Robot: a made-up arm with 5 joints.
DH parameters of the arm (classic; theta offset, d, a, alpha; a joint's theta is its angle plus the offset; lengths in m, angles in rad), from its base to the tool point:
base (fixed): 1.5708 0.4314 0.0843 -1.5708
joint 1: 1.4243 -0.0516 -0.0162 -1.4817
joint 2: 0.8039 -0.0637 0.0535 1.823
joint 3: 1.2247 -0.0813 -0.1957 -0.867
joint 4: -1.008 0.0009 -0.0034 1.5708
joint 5: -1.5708 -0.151 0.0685 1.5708
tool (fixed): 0 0.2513 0 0
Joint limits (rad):
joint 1: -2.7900..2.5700
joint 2: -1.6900..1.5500
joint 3: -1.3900..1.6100
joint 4: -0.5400..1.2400
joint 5: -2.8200..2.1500
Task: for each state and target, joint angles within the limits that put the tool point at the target. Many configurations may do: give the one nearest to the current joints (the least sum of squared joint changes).
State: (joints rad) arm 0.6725 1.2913 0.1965 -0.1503 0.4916
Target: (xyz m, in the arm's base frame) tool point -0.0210 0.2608 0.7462
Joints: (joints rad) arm 0.5690 1.1313 0.1947 -0.5400 0.4807
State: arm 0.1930 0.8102 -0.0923 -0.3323 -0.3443
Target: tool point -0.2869 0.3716 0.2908
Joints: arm 0.9229 1.4322 0.1633 0.4252 -0.5794
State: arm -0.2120 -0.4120 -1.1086 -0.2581 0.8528
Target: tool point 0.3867 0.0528 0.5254
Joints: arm -0.2401 -0.5354 -1.1606 -0.5385 0.6745
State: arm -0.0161 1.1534 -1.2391 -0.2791 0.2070
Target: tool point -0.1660 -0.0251 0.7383
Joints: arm 0.0084 1.0540 -1.1822 -0.0695 0.3149
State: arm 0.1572 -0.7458 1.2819 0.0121 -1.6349
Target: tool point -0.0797 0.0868 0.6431
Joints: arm -0.4183 -0.1115 0.2017 -0.0667 -1.7518
